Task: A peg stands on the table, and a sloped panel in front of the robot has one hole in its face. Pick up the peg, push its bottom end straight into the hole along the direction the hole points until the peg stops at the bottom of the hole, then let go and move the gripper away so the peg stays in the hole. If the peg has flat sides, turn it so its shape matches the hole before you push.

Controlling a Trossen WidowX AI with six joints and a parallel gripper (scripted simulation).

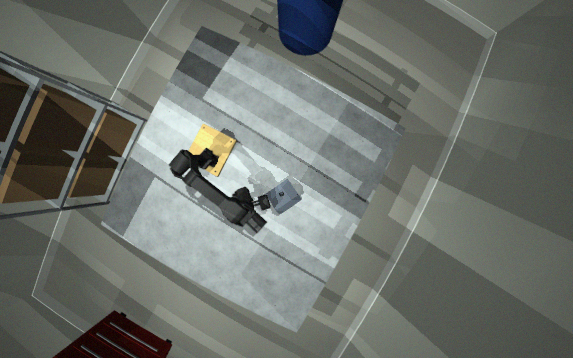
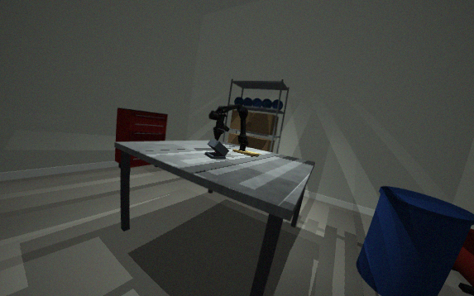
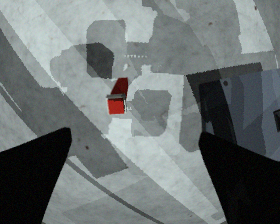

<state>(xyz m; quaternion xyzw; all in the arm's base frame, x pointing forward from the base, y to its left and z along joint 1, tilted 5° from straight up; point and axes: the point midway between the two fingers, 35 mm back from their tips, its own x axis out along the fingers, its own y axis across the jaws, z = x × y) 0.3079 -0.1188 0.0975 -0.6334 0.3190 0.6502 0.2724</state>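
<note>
Now: the red peg 2 cm behind my gripper tip and 5 cm below it. From my gripper tip the other things lie so: sloped grey panel (12 cm ahead, 10 cm to the left, 4 cm below).
</note>
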